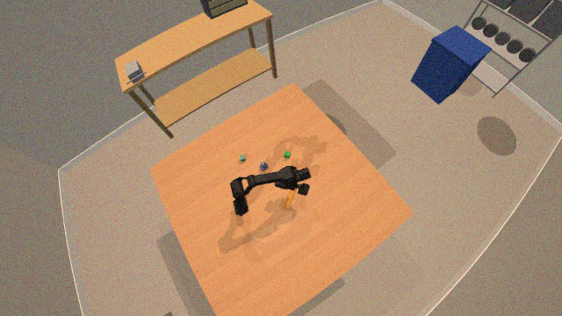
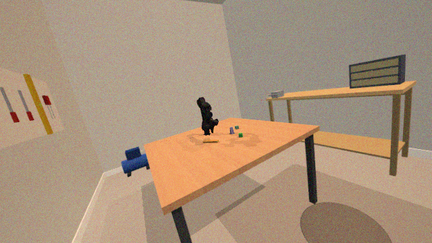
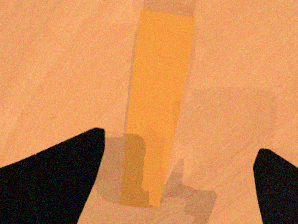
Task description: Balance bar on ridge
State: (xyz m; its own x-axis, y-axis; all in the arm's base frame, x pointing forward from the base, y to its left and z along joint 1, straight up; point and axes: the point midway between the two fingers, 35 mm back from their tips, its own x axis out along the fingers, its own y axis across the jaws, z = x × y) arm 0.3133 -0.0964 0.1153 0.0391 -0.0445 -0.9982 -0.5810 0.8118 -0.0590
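The orange bar is 7 cm below my gripper tip, 3 cm behind it and 1 cm to the right of it. The rest, counted from my gripper tip: green cube: 24 cm to the left, 12 cm ahead, 6 cm below.
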